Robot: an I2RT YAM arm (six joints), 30 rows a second.
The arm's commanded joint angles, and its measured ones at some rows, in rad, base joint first. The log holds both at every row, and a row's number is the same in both.
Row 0, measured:
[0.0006 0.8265 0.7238 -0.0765 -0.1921 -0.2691]
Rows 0 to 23, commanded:
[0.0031 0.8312 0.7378 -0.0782 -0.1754 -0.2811]
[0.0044 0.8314 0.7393 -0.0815 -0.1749 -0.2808]
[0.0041 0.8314 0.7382 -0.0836 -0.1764 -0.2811]
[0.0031 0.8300 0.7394 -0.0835 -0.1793 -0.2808]
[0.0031 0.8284 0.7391 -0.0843 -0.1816 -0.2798]
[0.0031 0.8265 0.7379 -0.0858 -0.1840 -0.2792]
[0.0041 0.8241 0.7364 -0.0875 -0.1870 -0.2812]
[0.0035 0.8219 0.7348 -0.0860 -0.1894 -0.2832]
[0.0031 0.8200 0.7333 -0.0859 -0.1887 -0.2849]
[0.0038 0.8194 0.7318 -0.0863 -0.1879 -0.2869]
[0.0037 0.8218 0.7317 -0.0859 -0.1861 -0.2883]
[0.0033 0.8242 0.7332 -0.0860 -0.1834 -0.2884]
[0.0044 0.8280 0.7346 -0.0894 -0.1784 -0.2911]
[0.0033 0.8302 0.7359 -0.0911 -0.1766 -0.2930]
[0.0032 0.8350 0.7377 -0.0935 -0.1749 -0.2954]
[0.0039 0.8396 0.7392 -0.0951 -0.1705 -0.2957]
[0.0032 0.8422 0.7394 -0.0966 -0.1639 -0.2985]
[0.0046 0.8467 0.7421 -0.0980 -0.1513 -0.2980]
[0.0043 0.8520 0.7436 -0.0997 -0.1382 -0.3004]
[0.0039 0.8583 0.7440 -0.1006 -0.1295 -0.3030]
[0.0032 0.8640 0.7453 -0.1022 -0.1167 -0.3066]
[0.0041 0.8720 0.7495 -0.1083 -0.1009 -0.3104]
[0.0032 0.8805 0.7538 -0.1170 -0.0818 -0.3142]
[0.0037 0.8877 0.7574 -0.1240 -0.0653 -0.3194]
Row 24, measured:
[0.0029 0.8742 0.7391 -0.1089 -0.1238 -0.3023]
